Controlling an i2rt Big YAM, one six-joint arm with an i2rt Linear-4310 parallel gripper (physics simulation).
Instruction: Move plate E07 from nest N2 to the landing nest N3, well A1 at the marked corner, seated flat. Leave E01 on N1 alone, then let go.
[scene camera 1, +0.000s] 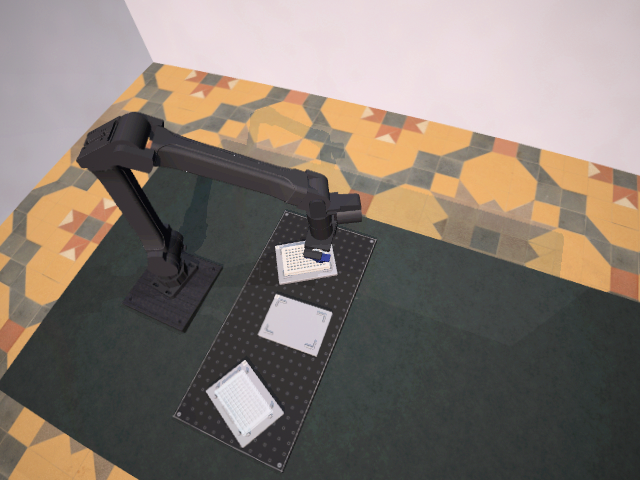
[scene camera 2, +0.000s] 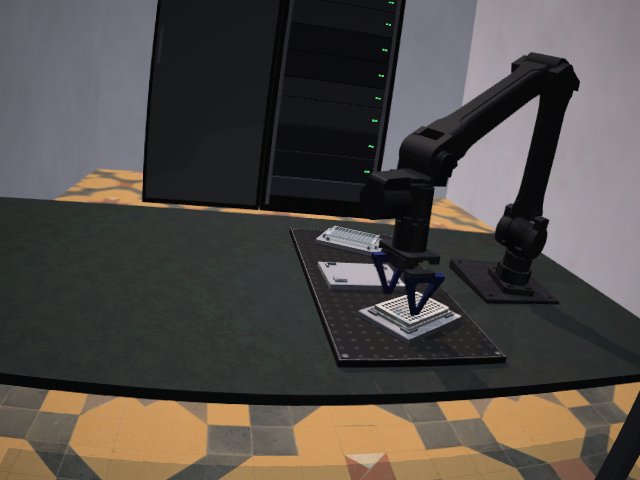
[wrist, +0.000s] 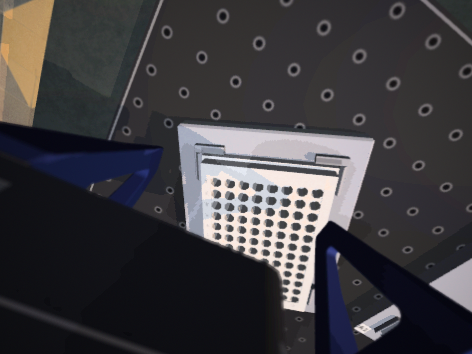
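A cream well plate (scene camera 1: 294, 261) (scene camera 2: 388, 308) (wrist: 265, 215) lies level on a pale nest (scene camera 1: 310, 277) (scene camera 2: 370, 317) (wrist: 280, 142), between its corner brackets. Its label is not readable. The bare nest (scene camera 1: 295, 325) (scene camera 2: 356, 274) (wrist: 456, 284) is in the middle of the row and holds no plate. A clear plate (scene camera 1: 242, 400) (scene camera 2: 352, 237) sits on the nest at the other end. My gripper (scene camera 1: 316, 255) (scene camera 2: 402, 302) (wrist: 244, 195) is open and empty, low over the cream plate. Its blue fingers stand apart, turned diagonally to the plate; one tip shows over the plate's right edge in the wrist view.
The nests stand on a black perforated board (scene camera 1: 305, 379) (scene camera 2: 361, 350) (wrist: 280, 30) on a dark green table (scene camera 1: 439, 372) (scene camera 2: 180, 299). The arm's base plate (scene camera 1: 155, 310) (scene camera 2: 467, 276) is beside the board. A dark rack cabinet (scene camera 2: 206, 103) stands behind the table.
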